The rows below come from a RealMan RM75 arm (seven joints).
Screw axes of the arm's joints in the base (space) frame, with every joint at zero. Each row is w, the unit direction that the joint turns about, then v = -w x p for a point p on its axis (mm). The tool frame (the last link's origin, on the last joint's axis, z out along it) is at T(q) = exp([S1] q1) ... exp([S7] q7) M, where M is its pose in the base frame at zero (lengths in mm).
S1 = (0, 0, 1, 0, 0, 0)
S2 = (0, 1, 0, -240.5, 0, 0)
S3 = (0, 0, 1, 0, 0, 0)
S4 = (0, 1, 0, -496.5, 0, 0)
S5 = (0, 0, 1, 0, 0, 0)
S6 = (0, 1, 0, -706.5, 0, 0)
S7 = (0, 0, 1, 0, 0, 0)
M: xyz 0 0 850.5 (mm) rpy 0 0 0 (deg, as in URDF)
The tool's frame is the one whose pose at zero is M.
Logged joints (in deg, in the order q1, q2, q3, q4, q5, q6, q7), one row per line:
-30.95 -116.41 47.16 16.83 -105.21 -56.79 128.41
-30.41 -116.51 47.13 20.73 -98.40 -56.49 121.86
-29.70 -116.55 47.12 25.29 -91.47 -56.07 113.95
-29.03 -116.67 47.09 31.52 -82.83 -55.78 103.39
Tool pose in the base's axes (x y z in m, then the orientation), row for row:
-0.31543 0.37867 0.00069 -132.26 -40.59 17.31
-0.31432 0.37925 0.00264 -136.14 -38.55 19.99
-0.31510 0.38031 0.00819 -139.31 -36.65 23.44
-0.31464 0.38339 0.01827 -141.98 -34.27 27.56
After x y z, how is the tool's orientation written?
As angles about the fixed x, y, z axes (roll, pitch, yaw), in degrees.
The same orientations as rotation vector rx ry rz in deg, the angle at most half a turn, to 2 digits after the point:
-118.58 -38.41 -36.78
-121.87 -39.62 -34.84
-124.08 -42.05 -32.38
-125.71 -45.37 -28.89

